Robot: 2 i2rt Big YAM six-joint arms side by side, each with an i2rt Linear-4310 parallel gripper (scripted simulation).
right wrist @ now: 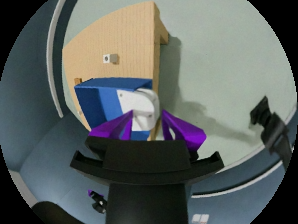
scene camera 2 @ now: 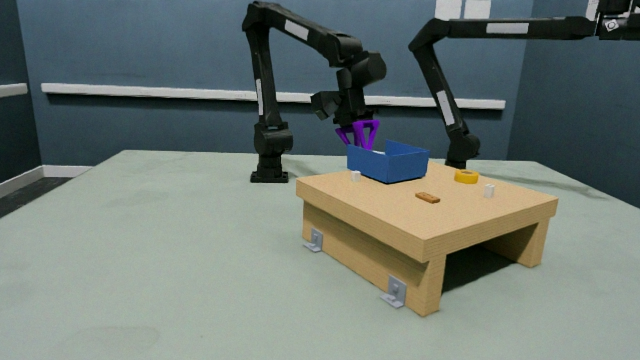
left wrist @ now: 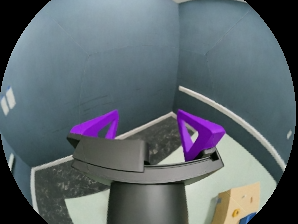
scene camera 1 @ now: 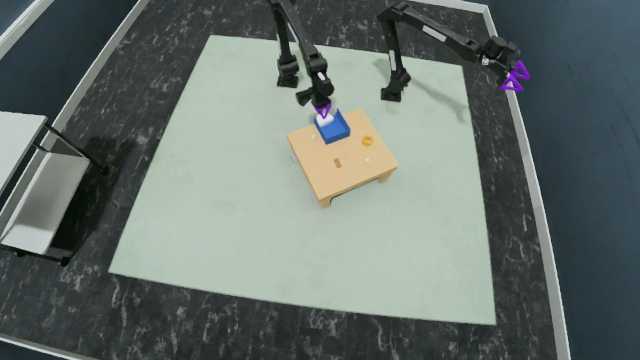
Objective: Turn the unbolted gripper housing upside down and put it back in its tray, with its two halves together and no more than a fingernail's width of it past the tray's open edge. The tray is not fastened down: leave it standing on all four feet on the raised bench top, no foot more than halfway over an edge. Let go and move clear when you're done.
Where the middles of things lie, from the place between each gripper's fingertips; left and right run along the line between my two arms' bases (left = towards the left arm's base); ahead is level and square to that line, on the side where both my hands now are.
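Scene:
The white gripper housing point(right wrist: 145, 114) is 1 cm below my right hand, 2 cm ahead of it and 1 cm to the left of it. Counted from that same right hand, the blue tray point(scene camera 2: 401, 162) is 2 cm below, 6 cm ahead and 5 cm to the left.
My left gripper, meanwhile, is 330 mm above the blue tray, 750 mm to the left of it and 130 mm short of it. As for the white gripper housing, I find it 320 mm below my left hand, 90 mm ahead of it and 790 mm to the right of it.

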